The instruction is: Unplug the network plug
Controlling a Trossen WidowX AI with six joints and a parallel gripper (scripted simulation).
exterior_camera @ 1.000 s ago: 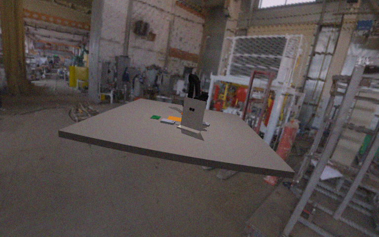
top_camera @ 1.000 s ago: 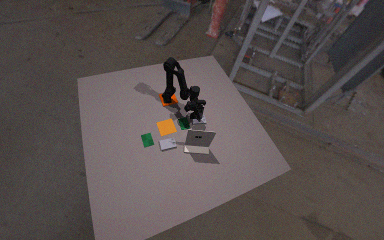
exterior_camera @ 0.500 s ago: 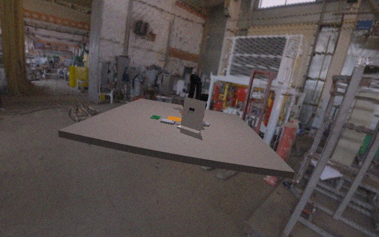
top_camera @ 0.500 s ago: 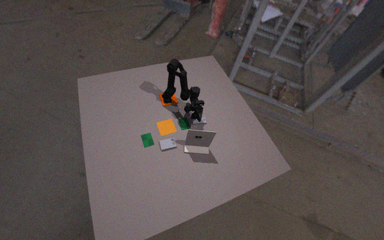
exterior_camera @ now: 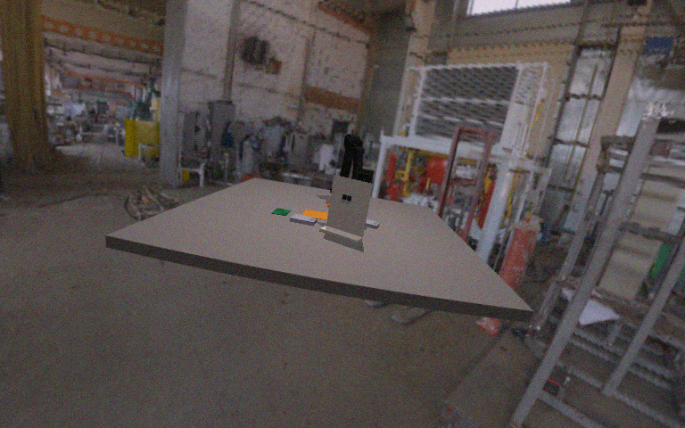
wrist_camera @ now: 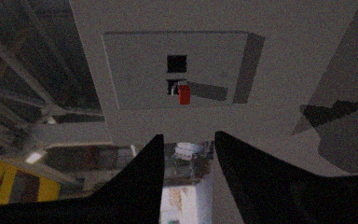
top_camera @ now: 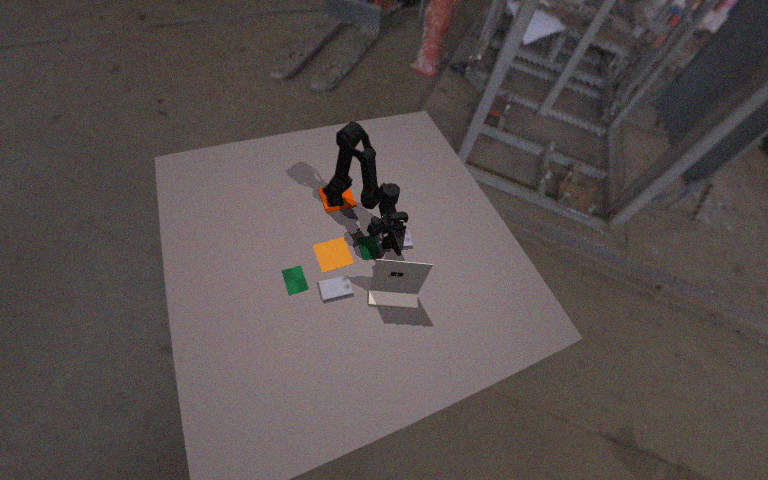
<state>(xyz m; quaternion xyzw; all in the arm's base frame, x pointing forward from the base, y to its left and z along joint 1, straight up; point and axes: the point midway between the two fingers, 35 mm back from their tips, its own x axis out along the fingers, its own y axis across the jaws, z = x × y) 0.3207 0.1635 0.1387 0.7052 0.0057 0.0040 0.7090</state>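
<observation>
Right now my gripper tip is 6 cm short of the plug and 1 cm to the left of it. From my gripper tip the other things lie so: orange square (20 cm to the right, 15 cm below, 11 cm behind); grey panel (8 cm ahead, 5 cm below, 2 cm to the right).
</observation>
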